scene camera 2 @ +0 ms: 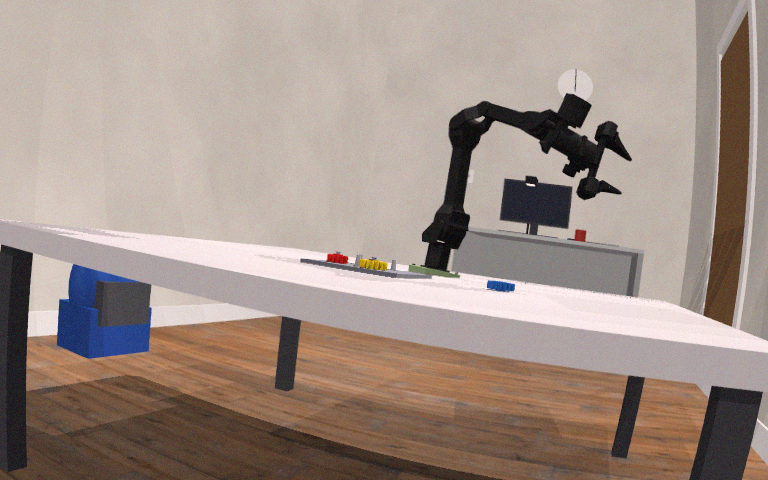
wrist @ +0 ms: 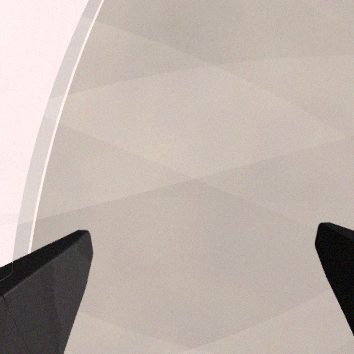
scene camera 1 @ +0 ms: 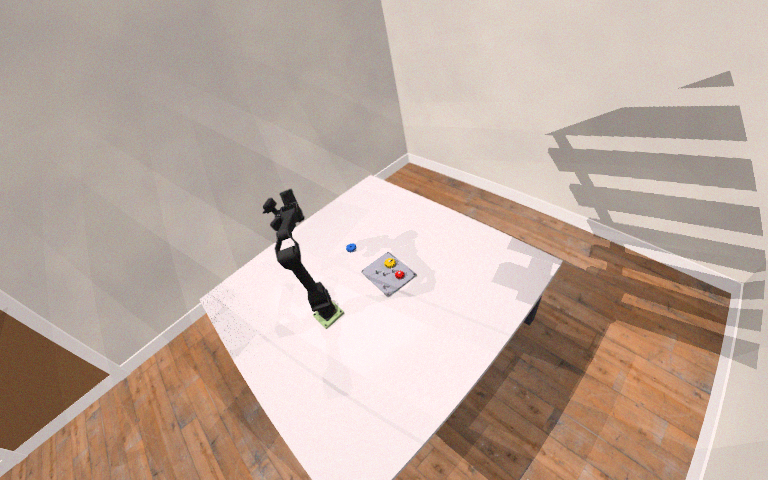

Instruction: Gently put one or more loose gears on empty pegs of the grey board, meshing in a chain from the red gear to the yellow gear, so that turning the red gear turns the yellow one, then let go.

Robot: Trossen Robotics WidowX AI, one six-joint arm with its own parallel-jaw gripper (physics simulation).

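Places are measured from the arm's base along level axes (x back, y right, z up), in metres.
Pixels of known places: gripper, between the fingertips: (scene camera 2: 626, 176) (wrist: 207, 240) (scene camera 1: 269, 218); arm's base, origin of its link: (scene camera 2: 435, 269) (scene camera 1: 328, 312).
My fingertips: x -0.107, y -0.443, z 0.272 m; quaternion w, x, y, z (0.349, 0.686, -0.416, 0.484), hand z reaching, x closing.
Note:
Ahead of a thing's pixels: the offset from my fingertips to its top centre.
The grey board {dx -0.212, dy +0.515, dz -0.254 m} (scene camera 1: 388, 289) (scene camera 2: 396, 275) lies flat on the white table. The red gear {dx -0.227, dy +0.575, dz -0.260 m} (scene camera 1: 399, 274) (scene camera 2: 337, 258) and the yellow gear {dx -0.257, dy +0.490, dz -0.259 m} (scene camera 1: 390, 262) (scene camera 2: 373, 264) sit on it, close to each other. Several bare pegs stand on the board; two show in scene camera 2, one peg {dx -0.182, dy +0.470, dz -0.256 m} (scene camera 2: 393, 264) beside the yellow gear. A loose blue gear {dx -0.231, dy +0.246, dz -0.268 m} (scene camera 1: 351, 247) (scene camera 2: 500, 285) lies flat on the table, apart from the board. My gripper (scene camera 2: 625, 176) (wrist: 207, 240) is open and empty, raised high above the table and away from the gears and board. The wrist view shows wall between its fingers.
The arm's green base plate (scene camera 1: 329, 317) (scene camera 2: 419, 270) is on the white table (scene camera 1: 362, 367) (scene camera 2: 226, 271), near the board. In scene camera 2 a grey cabinet (scene camera 2: 543, 257) behind the table bears a monitor (scene camera 2: 535, 202) and a red cup (scene camera 2: 580, 235). Walls stand around.

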